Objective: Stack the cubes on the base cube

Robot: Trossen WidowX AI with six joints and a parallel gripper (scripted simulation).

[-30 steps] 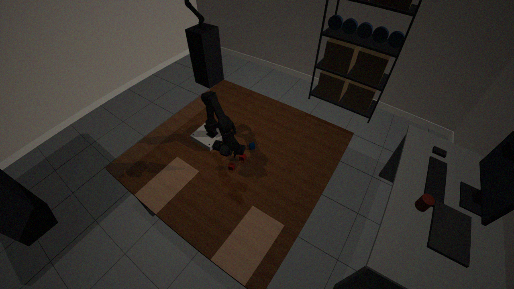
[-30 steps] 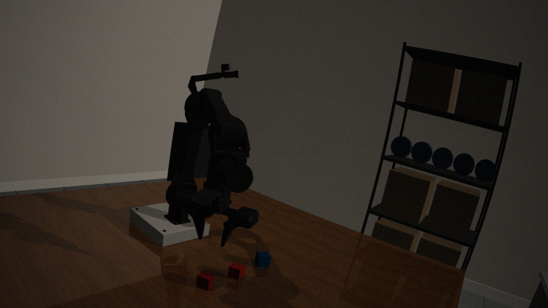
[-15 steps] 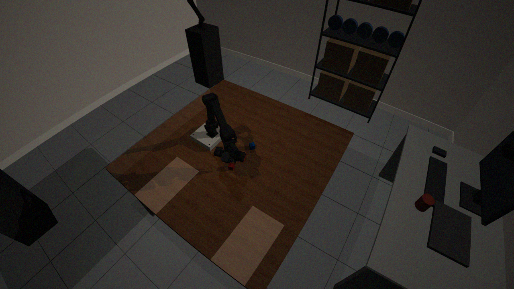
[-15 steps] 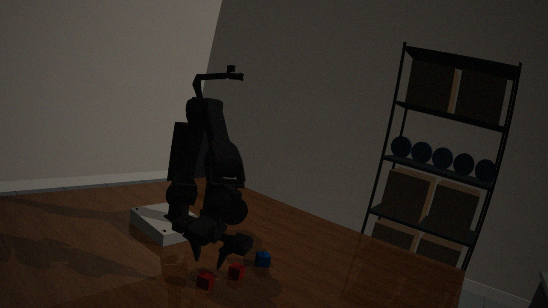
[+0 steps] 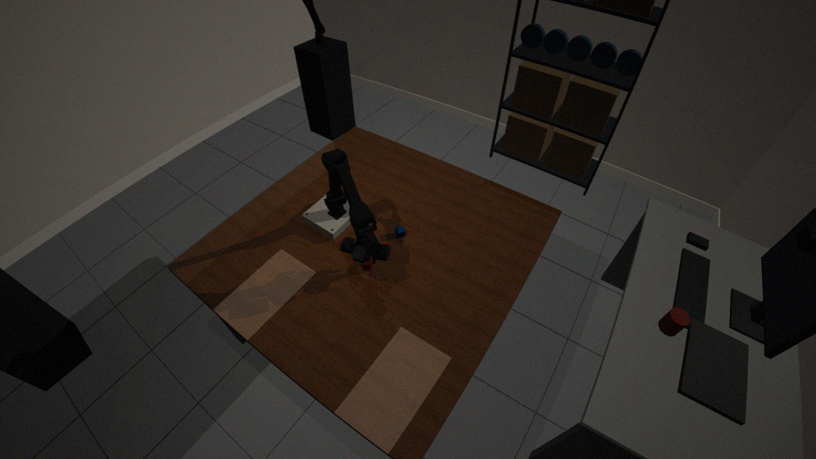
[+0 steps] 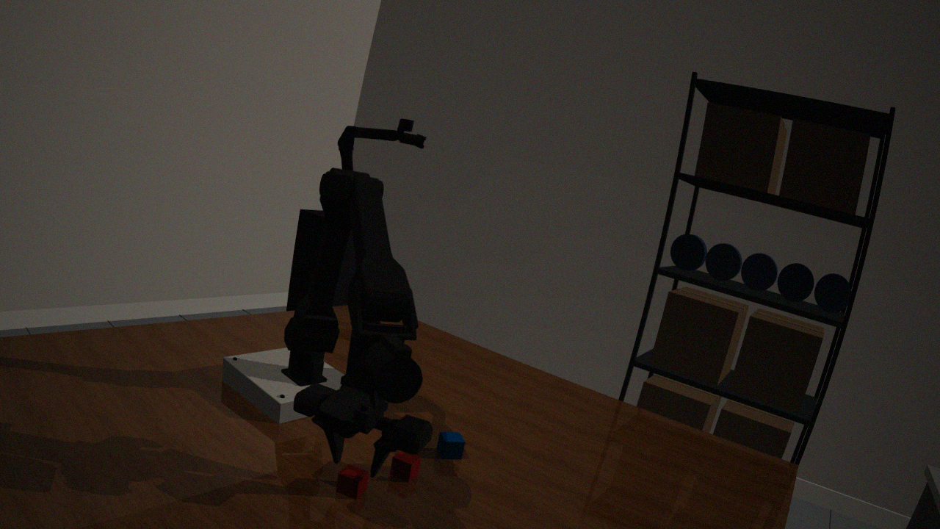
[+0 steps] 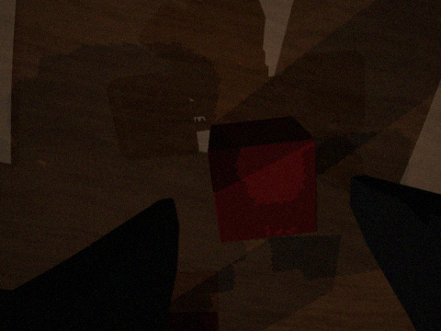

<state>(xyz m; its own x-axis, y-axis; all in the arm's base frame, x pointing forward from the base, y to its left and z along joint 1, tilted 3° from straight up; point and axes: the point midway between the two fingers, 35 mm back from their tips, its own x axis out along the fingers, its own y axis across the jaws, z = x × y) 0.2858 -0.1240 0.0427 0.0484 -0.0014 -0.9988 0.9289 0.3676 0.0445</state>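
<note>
Right now the blue cube is 22 cm to the left of my gripper tip and 2 cm below it.
</note>
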